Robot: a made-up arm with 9 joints. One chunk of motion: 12 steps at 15 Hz.
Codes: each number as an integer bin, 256 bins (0 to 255) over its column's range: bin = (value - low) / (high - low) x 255, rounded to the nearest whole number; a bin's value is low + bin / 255 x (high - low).
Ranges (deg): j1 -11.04..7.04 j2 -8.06..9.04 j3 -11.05..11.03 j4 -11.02..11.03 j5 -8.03..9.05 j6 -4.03..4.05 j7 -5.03..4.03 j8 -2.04..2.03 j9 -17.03..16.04
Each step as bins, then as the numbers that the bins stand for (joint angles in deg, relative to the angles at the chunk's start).
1 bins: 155 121 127 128 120 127 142 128 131
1 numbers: -0.05 0.05 -0.05 0.05 0.01 -0.01 0.02 0.00 -0.04
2 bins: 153 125 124 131 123 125 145 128 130
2 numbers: -0.19 0.32 -0.31 0.31 0.21 -0.07 0.12 0.00 -0.17
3 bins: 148 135 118 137 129 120 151 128 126
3 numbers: -0.55 0.99 -0.83 0.83 0.61 -0.23 0.33 0.00 -0.69
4 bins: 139 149 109 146 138 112 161 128 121
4 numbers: -1.18 1.93 -1.61 1.60 1.21 -0.48 0.69 0.00 -1.34
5 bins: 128 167 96 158 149 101 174 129 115
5 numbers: -1.96 3.14 -2.74 2.64 1.95 -0.83 1.15 0.02 -2.12
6 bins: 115 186 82 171 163 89 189 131 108
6 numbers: -2.89 4.41 -3.95 3.77 2.89 -1.21 1.69 0.05 -3.02
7 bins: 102 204 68 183 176 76 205 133 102
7 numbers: -3.81 5.62 -5.16 4.80 3.76 -1.62 2.25 0.08 -3.80
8 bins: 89 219 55 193 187 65 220 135 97
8 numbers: -4.73 6.63 -6.29 5.67 4.50 -1.97 2.79 0.11 -4.45
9 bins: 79 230 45 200 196 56 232 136 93
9 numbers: -5.44 7.36 -7.15 6.27 5.10 -2.26 3.21 0.13 -4.97
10 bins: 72 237 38 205 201 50 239 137 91
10 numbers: -5.94 7.83 -7.76 6.71 5.43 -2.45 3.46 0.15 -5.23
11 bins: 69 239 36 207 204 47 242 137 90
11 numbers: -6.15 7.97 -7.93 6.88 5.63 -2.54 3.57 0.15 -5.36
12 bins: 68 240 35 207 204 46 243 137 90
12 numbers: -6.22 8.03 -8.02 6.88 5.63 -2.57 3.60 0.15 -5.36
